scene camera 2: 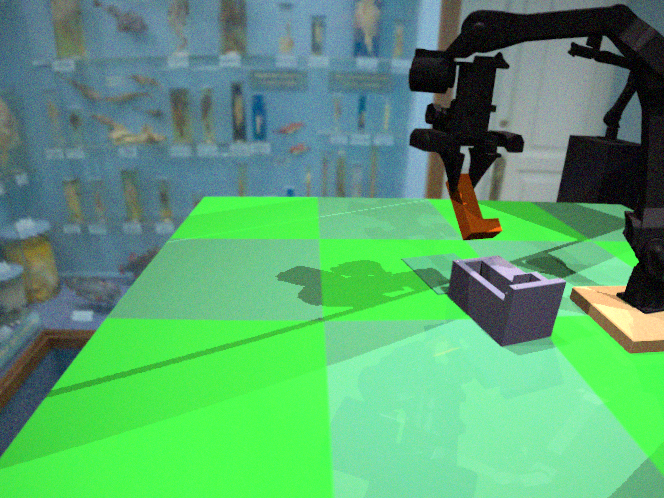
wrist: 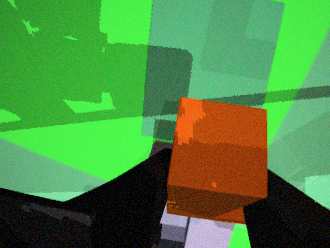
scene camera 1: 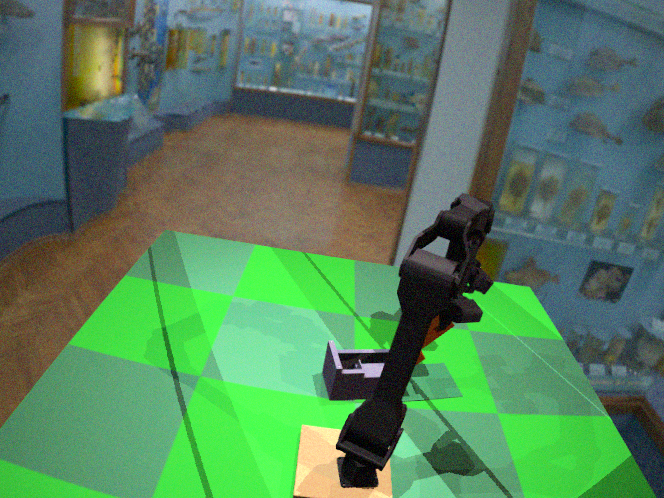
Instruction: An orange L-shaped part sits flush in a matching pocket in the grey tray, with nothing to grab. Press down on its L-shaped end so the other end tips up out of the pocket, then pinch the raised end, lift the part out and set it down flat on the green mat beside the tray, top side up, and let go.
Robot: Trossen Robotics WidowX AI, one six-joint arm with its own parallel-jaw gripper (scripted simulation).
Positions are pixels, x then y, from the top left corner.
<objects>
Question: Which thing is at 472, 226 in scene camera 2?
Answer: An orange L-shaped part.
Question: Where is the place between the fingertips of the gripper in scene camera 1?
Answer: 439, 325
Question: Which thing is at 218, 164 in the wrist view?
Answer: An orange L-shaped part.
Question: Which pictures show the gripper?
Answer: Scene camera 2, the wrist view and scene camera 1: all of them.
</objects>
